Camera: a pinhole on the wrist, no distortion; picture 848 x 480 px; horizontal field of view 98.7 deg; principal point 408.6 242.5 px. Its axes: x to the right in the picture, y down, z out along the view. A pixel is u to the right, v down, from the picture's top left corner.
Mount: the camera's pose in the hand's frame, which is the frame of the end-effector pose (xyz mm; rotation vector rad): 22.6 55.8 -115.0 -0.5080 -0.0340 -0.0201
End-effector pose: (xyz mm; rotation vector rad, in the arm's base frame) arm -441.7 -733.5 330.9 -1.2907 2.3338 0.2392
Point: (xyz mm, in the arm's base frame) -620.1 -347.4 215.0
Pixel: 261 347
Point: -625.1 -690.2 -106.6
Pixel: 603 177
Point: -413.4 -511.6 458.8
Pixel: outside the picture
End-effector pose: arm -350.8 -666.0 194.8 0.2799 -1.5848 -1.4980
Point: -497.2 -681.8 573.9
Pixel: 680 314
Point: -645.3 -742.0 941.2
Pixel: 764 397
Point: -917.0 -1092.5 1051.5
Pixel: outside the picture
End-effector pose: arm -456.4 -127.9 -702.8 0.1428 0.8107 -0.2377
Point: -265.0 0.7 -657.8
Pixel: 487 222
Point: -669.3 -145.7 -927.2
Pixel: behind the camera
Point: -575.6 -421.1 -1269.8
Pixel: behind the camera
